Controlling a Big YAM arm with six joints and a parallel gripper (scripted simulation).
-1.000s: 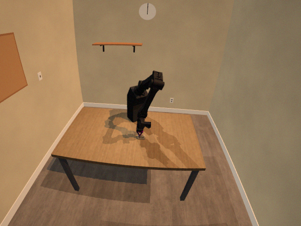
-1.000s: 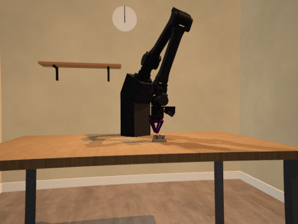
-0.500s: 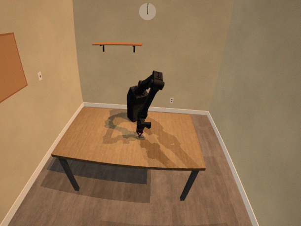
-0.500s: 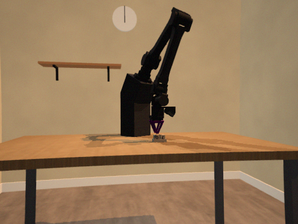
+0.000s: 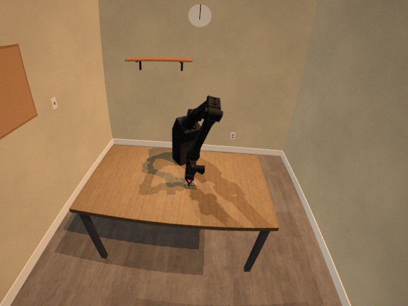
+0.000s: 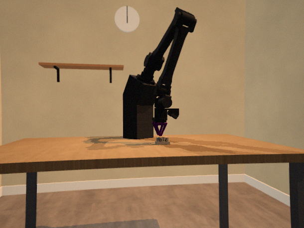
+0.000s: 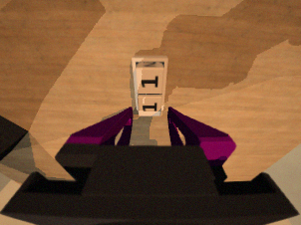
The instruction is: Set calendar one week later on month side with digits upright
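Right now my hand is 5 cm above the tray and 2 cm to the right of it.
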